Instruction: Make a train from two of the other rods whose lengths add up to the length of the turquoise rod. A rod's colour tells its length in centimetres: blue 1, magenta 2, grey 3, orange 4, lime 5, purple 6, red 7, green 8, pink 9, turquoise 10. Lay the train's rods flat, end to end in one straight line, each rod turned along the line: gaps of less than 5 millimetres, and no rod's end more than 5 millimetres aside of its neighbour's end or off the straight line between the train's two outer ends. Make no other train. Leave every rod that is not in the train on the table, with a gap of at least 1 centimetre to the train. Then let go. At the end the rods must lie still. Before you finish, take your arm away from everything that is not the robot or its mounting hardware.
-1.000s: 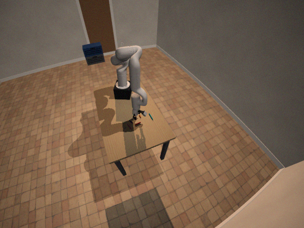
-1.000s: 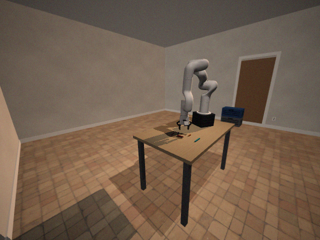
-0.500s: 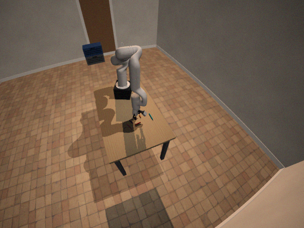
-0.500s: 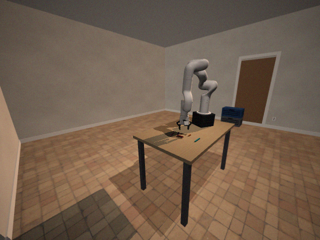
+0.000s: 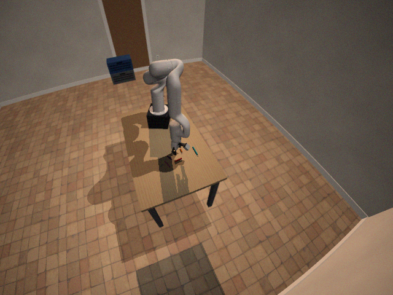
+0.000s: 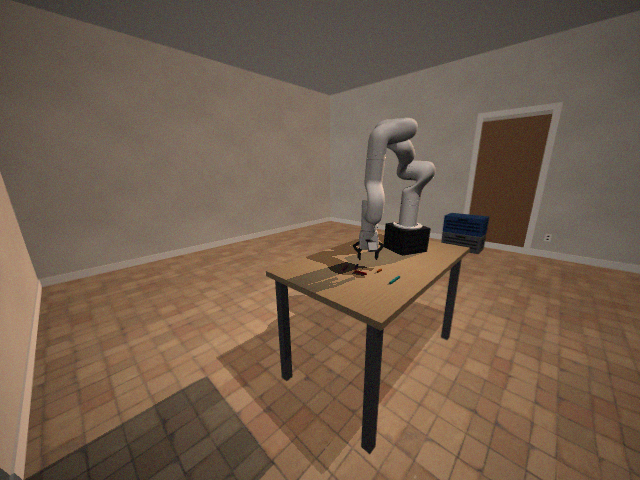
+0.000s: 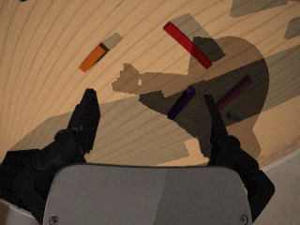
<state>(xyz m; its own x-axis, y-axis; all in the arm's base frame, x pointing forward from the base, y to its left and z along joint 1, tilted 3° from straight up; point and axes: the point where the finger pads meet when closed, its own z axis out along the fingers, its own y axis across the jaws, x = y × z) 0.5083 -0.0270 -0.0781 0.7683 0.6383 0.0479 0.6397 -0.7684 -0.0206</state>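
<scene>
Now: hand 17 cm to the left of the grey rod, 8 cm above it and 4 cm short of it. Round my hand: purple rod: 8 cm to the right, 8 cm below, 1 cm behind; orange rod: 8 cm below, 5 cm to the left, 4 cm behind; red rod: 8 cm below, 5 cm ahead, 2 cm to the right.
</scene>
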